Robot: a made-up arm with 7 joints. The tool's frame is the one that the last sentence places.
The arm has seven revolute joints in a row. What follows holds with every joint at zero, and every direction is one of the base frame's. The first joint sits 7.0 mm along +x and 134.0 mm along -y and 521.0 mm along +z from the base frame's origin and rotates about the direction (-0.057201, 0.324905, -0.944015), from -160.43 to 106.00 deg. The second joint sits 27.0 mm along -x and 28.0 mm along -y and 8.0 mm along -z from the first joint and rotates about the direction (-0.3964, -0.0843, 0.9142), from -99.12 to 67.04 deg. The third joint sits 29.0 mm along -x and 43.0 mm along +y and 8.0 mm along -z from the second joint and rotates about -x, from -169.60 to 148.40 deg. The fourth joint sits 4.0 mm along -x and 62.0 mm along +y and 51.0 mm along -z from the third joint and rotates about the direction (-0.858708, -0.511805, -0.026), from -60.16 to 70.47 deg. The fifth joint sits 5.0 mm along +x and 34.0 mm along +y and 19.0 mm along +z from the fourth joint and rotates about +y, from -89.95 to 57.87 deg. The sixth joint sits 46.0 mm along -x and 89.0 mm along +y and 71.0 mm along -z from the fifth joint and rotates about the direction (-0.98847, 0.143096, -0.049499), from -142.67 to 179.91 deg. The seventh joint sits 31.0 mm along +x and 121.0 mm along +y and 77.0 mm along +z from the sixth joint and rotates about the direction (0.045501, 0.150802, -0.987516), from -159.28 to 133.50 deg. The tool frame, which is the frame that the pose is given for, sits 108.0 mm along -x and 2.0 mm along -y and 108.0 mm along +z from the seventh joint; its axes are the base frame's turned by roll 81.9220, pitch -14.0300 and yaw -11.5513 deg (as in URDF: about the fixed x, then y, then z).
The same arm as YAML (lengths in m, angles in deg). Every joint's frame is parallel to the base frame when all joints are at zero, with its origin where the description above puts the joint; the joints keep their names.
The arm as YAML. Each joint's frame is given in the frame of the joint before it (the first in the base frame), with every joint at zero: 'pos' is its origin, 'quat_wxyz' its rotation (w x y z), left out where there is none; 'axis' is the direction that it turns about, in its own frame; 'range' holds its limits. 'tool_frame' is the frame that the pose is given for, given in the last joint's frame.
length_unit: m
angle_unit: deg
joints:
  - joint: joint 1
    pos: [0.007, -0.134, 0.521]
    axis: [-0.057201, 0.324905, -0.944015]
    range: [-160.43, 106.0]
  - joint: joint 2
    pos: [-0.027, -0.028, -0.008]
    axis: [-0.3964, -0.0843, 0.9142]
    range: [-99.12, 67.04]
  - joint: joint 3
    pos: [-0.029, 0.043, -0.008]
    axis: "-x"
    range: [-169.6, 148.4]
  - joint: joint 4
    pos: [-0.004, 0.062, -0.051]
    axis: [-0.858708, -0.511805, -0.026]
    range: [-60.16, 70.47]
  - joint: joint 5
    pos: [0.005, 0.034, 0.019]
    axis: "+y"
    range: [-89.95, 57.87]
  - joint: joint 6
    pos: [-0.046, 0.089, -0.071]
    axis: [-0.98847, 0.143096, -0.049499]
    range: [-142.67, 179.91]
  - joint: joint 7
    pos: [0.031, 0.121, 0.077]
    axis: [0.045501, 0.150802, -0.987516]
    range: [-159.28, 133.5]
tool_frame:
  pos: [-0.108, -0.002, 0.108]
  quat_wxyz: [0.753755, 0.638054, -0.157234, 0.00423]

